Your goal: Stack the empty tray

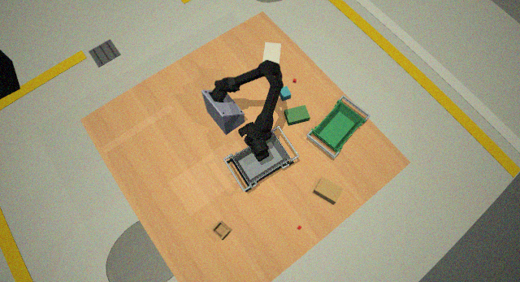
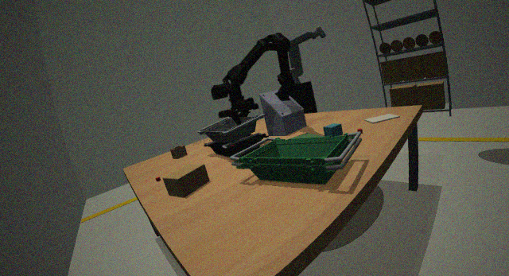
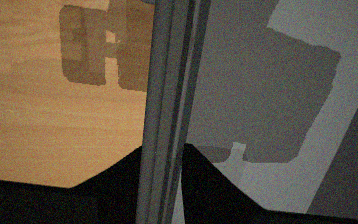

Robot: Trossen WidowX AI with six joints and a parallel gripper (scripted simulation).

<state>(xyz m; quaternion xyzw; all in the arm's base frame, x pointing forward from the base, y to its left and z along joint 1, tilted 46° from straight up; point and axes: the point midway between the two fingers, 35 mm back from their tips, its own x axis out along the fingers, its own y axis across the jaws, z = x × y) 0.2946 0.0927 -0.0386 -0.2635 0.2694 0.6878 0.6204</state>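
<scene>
My gripper tip is now 7 cm short of the grey plastic tray and 3 cm below it. From my gripper tip the other things lie so: teal cube (33 cm to the left, 22 cm behind, 7 cm below); then small brown box (33 cm to the right, 25 cm ahead, 8 cm below); then green block (32 cm to the left, 7 cm below, 7 cm behind).
</scene>
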